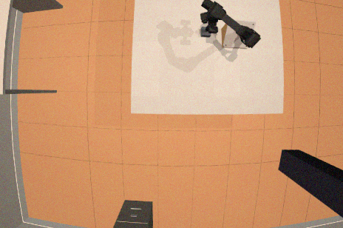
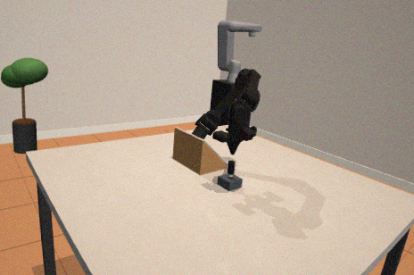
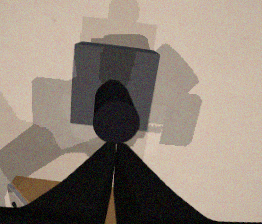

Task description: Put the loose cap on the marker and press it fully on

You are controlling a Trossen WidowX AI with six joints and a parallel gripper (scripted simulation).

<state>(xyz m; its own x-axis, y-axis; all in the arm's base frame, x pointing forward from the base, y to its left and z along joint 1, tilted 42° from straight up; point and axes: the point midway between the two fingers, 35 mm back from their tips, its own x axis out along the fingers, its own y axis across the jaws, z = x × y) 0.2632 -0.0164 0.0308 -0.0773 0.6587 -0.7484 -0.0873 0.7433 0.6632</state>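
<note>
Now: gripper tip 50 mm above the black cap.
</note>
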